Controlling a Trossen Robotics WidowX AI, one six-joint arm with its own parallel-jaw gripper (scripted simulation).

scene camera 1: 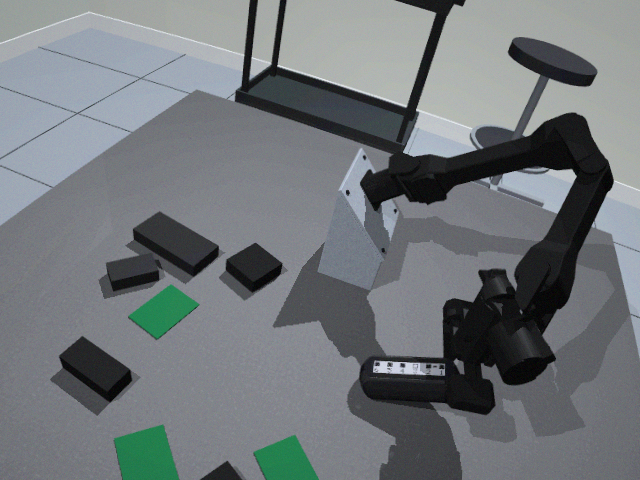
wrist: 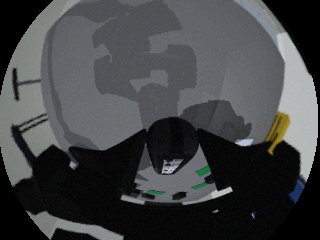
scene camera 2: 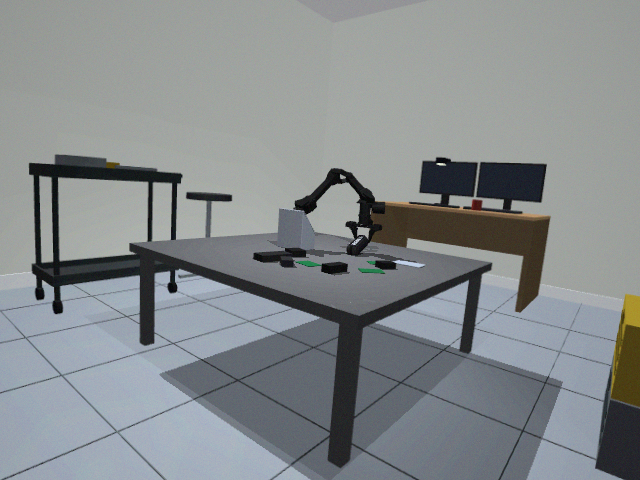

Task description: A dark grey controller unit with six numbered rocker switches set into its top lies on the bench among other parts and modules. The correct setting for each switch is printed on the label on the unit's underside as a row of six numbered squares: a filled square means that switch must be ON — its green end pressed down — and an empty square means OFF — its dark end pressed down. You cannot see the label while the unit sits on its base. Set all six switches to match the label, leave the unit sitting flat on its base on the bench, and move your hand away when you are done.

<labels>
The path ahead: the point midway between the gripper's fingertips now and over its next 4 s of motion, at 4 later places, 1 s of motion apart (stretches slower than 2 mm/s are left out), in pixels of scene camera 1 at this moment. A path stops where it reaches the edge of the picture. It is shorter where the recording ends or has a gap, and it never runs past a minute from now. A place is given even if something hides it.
My gripper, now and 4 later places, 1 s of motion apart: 447,382; 446,391; 442,395; 416,374; 421,373
</labels>
